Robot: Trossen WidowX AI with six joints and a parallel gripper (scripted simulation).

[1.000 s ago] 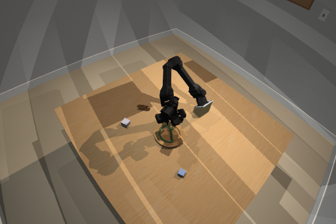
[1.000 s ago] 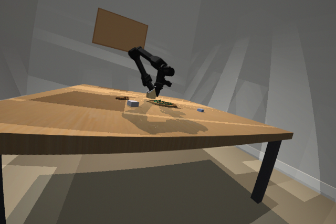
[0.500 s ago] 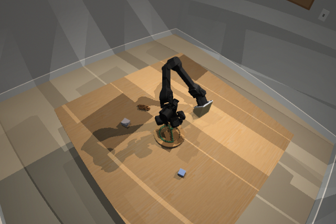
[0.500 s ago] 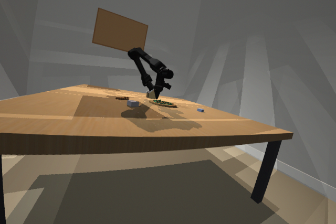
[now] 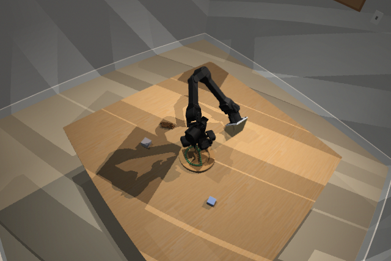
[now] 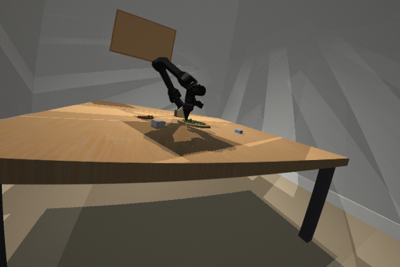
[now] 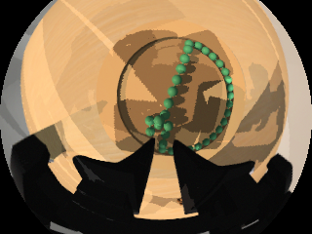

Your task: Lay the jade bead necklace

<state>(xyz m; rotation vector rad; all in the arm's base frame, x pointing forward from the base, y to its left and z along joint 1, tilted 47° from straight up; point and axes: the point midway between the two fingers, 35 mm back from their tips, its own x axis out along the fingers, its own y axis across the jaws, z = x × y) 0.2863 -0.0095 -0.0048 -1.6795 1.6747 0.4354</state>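
The round wooden bead board lies 30 mm ahead of my gripper tip, 40 mm to the left of it and 10 mm below it. From my gripper tip the other things lie so: blue block: 120 mm ahead, 300 mm to the left, 10 mm below; then pale grey block: 230 mm ahead, 170 mm to the right.
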